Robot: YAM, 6 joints.
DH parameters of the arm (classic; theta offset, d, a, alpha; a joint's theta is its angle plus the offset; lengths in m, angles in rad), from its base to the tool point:
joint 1: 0 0.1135 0.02 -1.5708
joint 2: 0 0 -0.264 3.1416
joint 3: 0.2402 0 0.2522 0
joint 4: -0.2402 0 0.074 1.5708
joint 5: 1.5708 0 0 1.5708
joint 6: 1.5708 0.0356 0 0
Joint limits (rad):
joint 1: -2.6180..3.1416
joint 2: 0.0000..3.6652
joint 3: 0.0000..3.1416
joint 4: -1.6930..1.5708
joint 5: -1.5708..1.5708
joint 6: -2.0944..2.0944
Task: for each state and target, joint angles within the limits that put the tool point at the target. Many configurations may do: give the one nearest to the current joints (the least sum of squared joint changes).
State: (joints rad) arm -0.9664 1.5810 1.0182 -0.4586 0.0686 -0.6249
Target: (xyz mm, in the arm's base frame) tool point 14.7 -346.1 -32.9
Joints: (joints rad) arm -1.5168 2.3969 1.1286 -0.2839 0.1124 -0.6249
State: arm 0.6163 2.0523 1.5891 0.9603 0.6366 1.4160
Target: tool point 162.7 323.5 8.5
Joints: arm 1.1629 2.3032 0.8330 0.8027 0.6313 1.4160
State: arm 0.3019 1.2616 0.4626 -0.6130 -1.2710 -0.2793
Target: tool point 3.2 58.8 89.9
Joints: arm 0.8809 1.2481 0.0722 -0.8922 -1.3805 -0.2793
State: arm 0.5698 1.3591 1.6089 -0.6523 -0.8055 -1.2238
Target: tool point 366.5 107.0 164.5
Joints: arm 0.2210 1.9568 1.3190 -0.6383 -0.7421 -1.2238
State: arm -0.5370 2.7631 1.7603 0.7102 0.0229 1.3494
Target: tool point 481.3 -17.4 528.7
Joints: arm -0.0367 2.3091 2.6484 0.5034 -0.0078 1.3494
